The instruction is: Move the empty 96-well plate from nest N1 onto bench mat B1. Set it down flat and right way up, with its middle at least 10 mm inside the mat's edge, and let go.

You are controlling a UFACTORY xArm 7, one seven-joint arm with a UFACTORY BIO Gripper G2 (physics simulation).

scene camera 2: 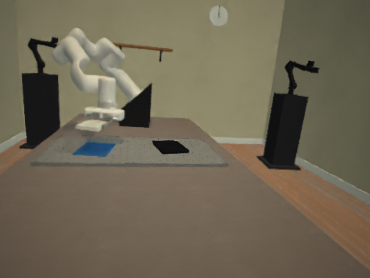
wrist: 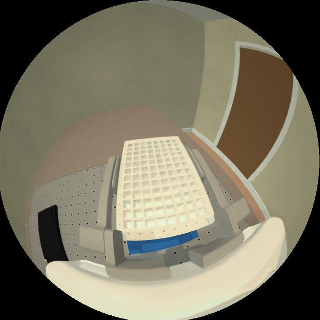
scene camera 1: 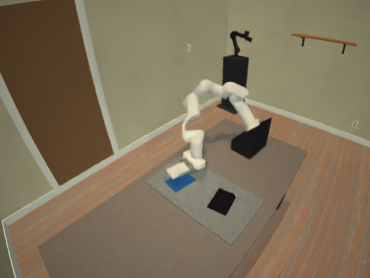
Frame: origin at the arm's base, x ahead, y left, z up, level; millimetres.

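Seen in the pictures: hand, its tool point: (scene camera 2: 92,124) (scene camera 1: 177,170); arm's base, origin of its link: (scene camera 2: 136,96) (scene camera 1: 252,127).
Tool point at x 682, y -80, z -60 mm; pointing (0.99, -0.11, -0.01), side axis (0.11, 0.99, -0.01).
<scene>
Offsets run from my tool point to a thing's top centre. Level surfaces: height alone.
The cream 96-well plate @[4 mm back, 1 mm left, 7 mm up] (scene camera 1: 177,170) (scene camera 2: 91,125) (wrist: 160,187) is held between the two fingers of my gripper (scene camera 1: 178,169) (scene camera 2: 93,123) (wrist: 157,170), with its well openings facing the wrist camera. My gripper is shut on the plate's sides and holds it above the bench surface. The blue bench mat B1 @[101 mm down] (scene camera 1: 180,183) (scene camera 2: 94,149) (wrist: 162,244) lies below the plate; in the wrist view the plate hides part of it. A gap shows between plate and mat in scene camera 2. The black nest N1 @[89 mm back, 311 mm left, 88 mm down] (scene camera 1: 222,201) (scene camera 2: 170,147) (wrist: 51,232) is empty and stands apart from the mat.
The mat and nest are on a grey perforated board @[102 mm down] (scene camera 1: 240,220) (scene camera 2: 135,156) (wrist: 80,190) on the brown table @[115 mm down] (scene camera 1: 115,225) (scene camera 2: 150,210). A black wedge-shaped mount (scene camera 1: 252,140) (scene camera 2: 140,111) carries the arm's base. Black pedestals with small dark arms stand beyond the table.
</scene>
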